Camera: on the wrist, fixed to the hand. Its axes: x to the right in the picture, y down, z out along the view.
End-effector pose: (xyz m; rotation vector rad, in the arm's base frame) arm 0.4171 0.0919 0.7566 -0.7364 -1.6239 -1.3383
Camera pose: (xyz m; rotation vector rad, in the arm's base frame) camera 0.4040 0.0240 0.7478 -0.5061 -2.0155 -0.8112
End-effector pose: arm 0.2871 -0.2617 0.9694 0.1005 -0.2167 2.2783
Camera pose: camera 0.3085 -0.2268 0.9130 0.5680 0.3129 2.2450
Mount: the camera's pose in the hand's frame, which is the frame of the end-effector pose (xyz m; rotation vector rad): 0.0037 -0.0317 -0.0620 0.5359 -0.1676 -0.0287
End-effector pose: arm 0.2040 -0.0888 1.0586 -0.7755 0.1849 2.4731
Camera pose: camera 0.2487 -0.0776 1.0063 -0.3375 0.7298 2.2839
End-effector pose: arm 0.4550 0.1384 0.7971 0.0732 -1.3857 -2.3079
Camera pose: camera 0.4573 0.0983 0.7401 0.0639 -2.0674 -1.9368
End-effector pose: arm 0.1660 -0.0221 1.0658 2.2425 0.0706 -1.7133
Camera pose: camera 0.2176 0.0247 1.0697 -2.2549 0.4136 1.9639
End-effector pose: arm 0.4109 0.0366 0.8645 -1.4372 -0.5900 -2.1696
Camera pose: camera 0.3457 0.0251 0.8427 -1.3136 -1.1543 -1.7290
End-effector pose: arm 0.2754 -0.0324 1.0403 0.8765 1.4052 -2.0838
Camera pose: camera 0.2661 0.0367 1.0408 0.8499 0.7832 -2.5384
